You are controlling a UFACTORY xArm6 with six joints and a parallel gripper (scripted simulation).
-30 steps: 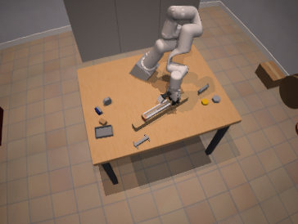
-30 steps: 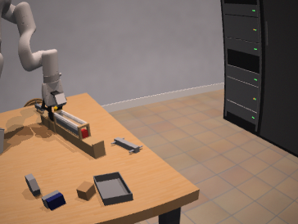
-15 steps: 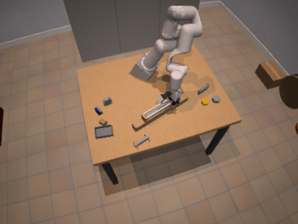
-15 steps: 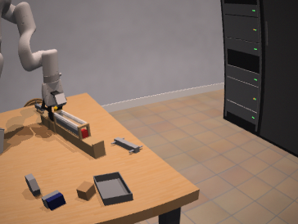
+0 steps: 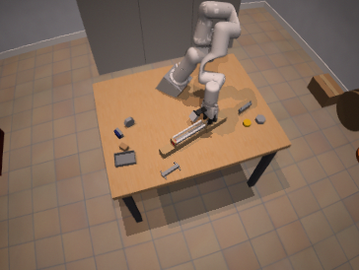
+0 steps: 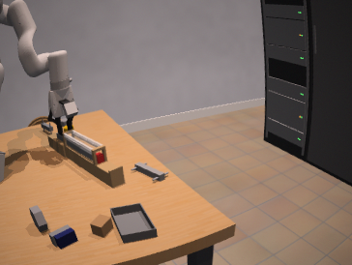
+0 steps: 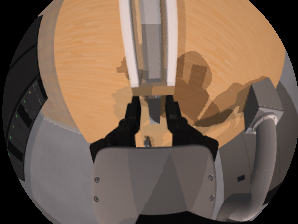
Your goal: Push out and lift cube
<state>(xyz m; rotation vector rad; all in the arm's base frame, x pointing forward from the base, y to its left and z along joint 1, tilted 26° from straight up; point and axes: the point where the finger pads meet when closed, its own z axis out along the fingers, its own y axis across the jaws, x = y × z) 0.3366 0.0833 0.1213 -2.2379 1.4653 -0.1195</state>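
Now: hand 21 cm to the left of the red cube, 11 cm short of it and 4 cm above it. Round my hand: grey tray: 51 cm to the right, 14 cm ahead, 9 cm below; brown block: 51 cm to the right, 8 cm below, 7 cm ahead; yellow disc: 26 cm to the left, 9 cm below.
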